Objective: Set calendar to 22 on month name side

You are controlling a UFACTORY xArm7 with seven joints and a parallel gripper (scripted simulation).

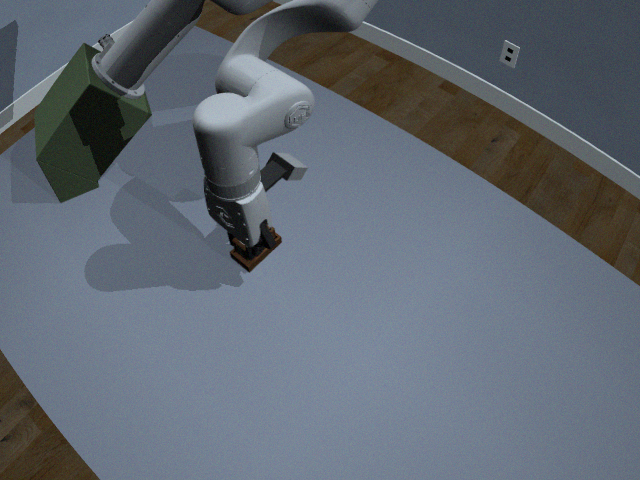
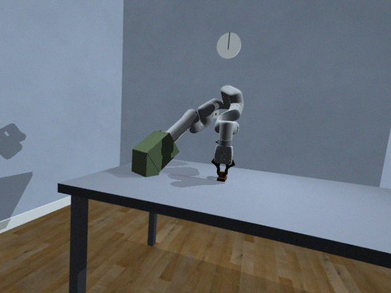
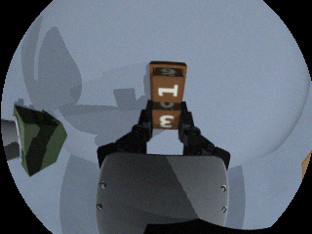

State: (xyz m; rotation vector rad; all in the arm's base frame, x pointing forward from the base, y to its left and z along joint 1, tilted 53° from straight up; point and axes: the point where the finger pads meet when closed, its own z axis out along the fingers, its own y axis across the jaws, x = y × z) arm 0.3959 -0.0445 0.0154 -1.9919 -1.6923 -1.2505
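Right now my hand is 4 cm above the brown tray and 2 cm to the right of it. From my hand the other things lie so: brown cube 3 cm to the left, 2 cm below.
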